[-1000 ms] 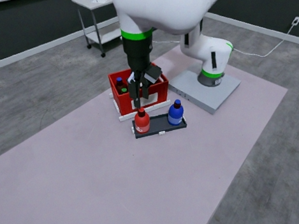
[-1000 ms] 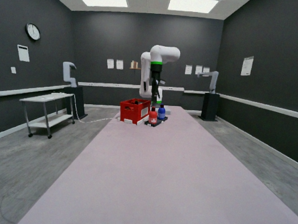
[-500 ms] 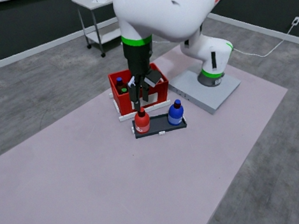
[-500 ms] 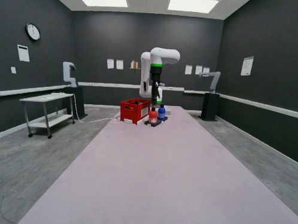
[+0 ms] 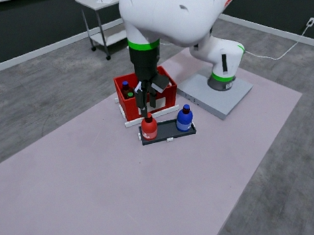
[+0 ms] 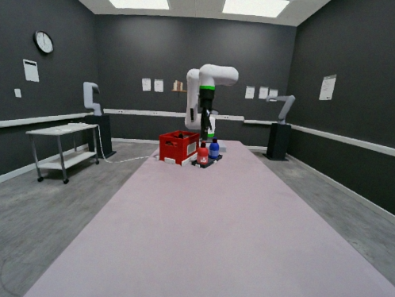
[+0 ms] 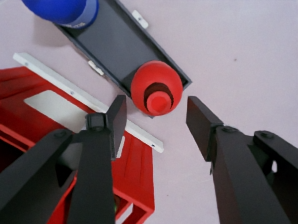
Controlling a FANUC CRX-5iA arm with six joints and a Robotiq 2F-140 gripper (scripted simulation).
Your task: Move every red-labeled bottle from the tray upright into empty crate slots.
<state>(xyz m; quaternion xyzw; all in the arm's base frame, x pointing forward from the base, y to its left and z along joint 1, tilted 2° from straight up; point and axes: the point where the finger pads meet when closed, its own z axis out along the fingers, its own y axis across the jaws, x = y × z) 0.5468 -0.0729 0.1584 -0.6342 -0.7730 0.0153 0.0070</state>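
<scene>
Right now my hand is 130 mm above the red bottle. Round my hand: blue bottle: 150 mm behind, 130 mm below, 100 mm to the left; then red crate: 160 mm to the right, 130 mm below, 130 mm behind; then dark tray: 200 mm below, 70 mm behind, 50 mm to the left.
</scene>
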